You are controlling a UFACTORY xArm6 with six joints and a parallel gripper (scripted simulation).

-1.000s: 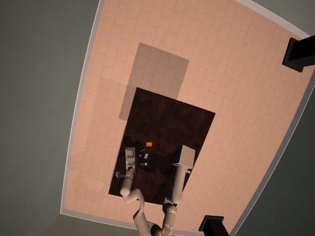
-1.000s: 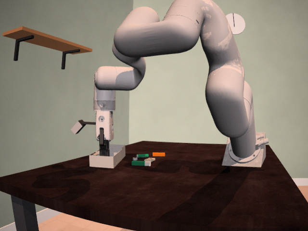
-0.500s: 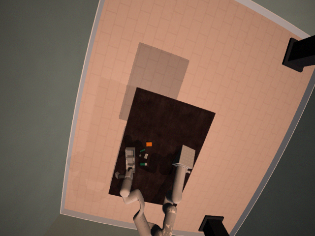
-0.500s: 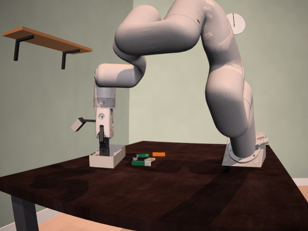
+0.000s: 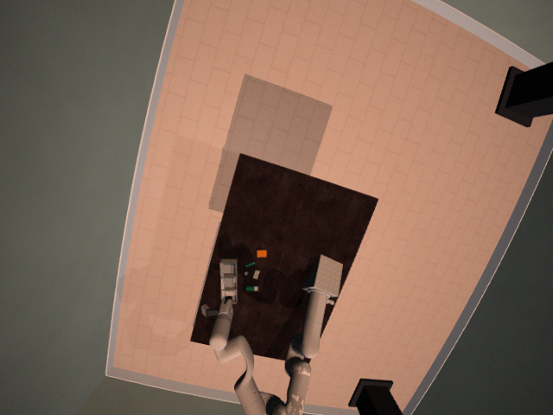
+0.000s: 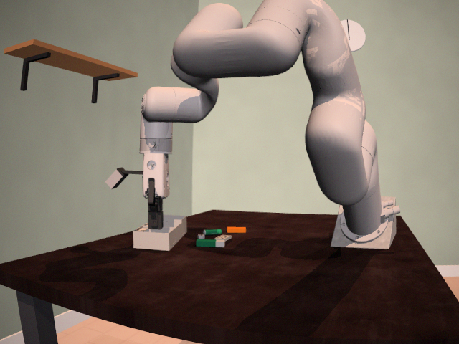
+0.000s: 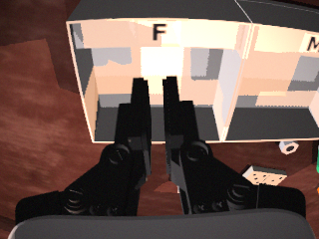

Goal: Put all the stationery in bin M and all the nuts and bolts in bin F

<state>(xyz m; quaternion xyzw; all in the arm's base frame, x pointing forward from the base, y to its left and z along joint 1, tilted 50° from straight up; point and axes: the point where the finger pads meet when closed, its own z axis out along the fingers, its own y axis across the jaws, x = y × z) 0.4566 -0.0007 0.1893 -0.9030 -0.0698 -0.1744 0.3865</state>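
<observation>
My gripper is now 280 mm to the left of the orange block, 120 mm past it and 60 mm above it. Round my hand: green block (120 mm behind, 60 mm to the right, 60 mm below); then pale double bin (80 mm to the right, 40 mm below, 20 mm ahead); then steel nut (140 mm to the right, 60 mm below, 60 mm behind).
</observation>
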